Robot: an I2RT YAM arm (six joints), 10 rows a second.
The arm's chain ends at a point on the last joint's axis. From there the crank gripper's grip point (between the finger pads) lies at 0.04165 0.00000 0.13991 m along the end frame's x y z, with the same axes.
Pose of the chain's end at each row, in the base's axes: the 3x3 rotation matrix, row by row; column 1 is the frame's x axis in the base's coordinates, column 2 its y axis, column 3 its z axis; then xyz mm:
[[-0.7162 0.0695 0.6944], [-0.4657 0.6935 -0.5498], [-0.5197 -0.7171 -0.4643]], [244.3 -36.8 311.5]
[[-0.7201 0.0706 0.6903], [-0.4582 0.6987 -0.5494], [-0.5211 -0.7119 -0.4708]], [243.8 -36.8 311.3]
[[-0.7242 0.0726 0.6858], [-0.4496 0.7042 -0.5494], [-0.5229 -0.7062 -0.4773]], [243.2 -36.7 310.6]
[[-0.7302 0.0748 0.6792], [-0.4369 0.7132 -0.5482], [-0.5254 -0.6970 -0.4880]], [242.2 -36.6 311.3]
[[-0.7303 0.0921 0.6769], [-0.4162 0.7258 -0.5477], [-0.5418 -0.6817 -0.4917]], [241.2 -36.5 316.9]
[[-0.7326 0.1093 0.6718], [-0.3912 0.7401 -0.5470], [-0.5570 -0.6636 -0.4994]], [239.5 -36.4 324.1]
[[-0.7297 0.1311 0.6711], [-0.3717 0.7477 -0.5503], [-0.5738 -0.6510 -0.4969]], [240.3 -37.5 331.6]
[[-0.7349 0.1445 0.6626], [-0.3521 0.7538 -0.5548], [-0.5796 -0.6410 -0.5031]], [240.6 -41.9 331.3]
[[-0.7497 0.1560 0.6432], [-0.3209 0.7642 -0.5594], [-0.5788 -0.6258 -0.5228]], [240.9 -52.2 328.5]
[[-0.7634 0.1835 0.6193], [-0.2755 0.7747 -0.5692], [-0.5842 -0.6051 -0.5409]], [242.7 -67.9 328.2]
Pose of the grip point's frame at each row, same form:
[[-0.7162 0.0695 0.6944], [-0.4657 0.6935 -0.5498], [-0.5197 -0.7171 -0.4643]], [311.6 -133.1 224.9]
[[-0.7201 0.0706 0.6903], [-0.4582 0.6987 -0.5494], [-0.5211 -0.7119 -0.4708]], [310.4 -132.8 223.7]
[[-0.7242 0.0726 0.6858], [-0.4496 0.7042 -0.5494], [-0.5229 -0.7062 -0.4773]], [309.0 -132.3 222.0]
[[-0.7302 0.0748 0.6792], [-0.4369 0.7132 -0.5482], [-0.5254 -0.6970 -0.4880]], [306.8 -131.5 221.1]
[[-0.7303 0.0921 0.6769], [-0.4162 0.7258 -0.5477], [-0.5418 -0.6817 -0.4917]], [305.5 -130.5 225.5]
[[-0.7326 0.1093 0.6718], [-0.3912 0.7401 -0.5470], [-0.5570 -0.6636 -0.4994]], [303.0 -129.2 231.0]
[[-0.7297 0.1311 0.6711], [-0.3717 0.7477 -0.5503], [-0.5738 -0.6510 -0.4969]], [303.8 -130.0 238.2]
[[-0.7349 0.1445 0.6626], [-0.3521 0.7538 -0.5548], [-0.5796 -0.6410 -0.5031]], [302.7 -134.2 236.8]
[[-0.7497 0.1560 0.6432], [-0.3209 0.7642 -0.5594], [-0.5788 -0.6258 -0.5228]], [299.7 -143.8 231.2]
[[-0.7634 0.1835 0.6193], [-0.2755 0.7747 -0.5692], [-0.5842 -0.6051 -0.5409]], [297.6 -159.0 228.2]

